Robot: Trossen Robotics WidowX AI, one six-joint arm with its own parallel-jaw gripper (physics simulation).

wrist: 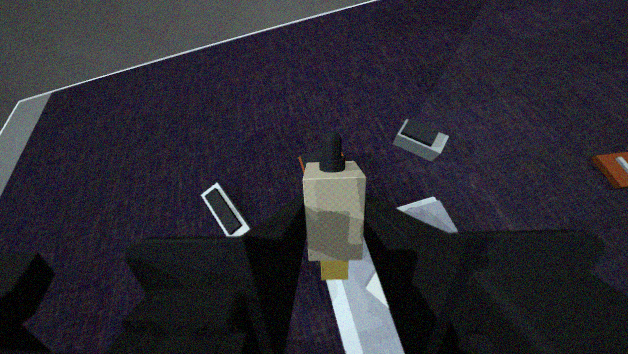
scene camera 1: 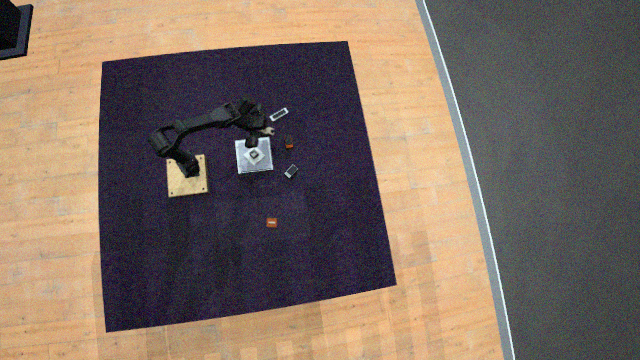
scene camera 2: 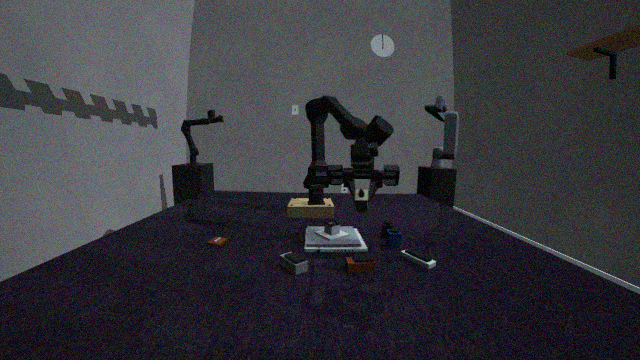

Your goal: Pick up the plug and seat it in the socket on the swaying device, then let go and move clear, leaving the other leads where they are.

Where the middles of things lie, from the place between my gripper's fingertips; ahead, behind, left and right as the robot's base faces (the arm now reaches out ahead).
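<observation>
The device point(scene camera 2: 331, 234) is 80 mm behind my hand and 60 mm to the right of it, and it sits 100 mm below my hand as well. As for the plug point(wrist: 334, 190), it is 10 mm behind my hand.
</observation>
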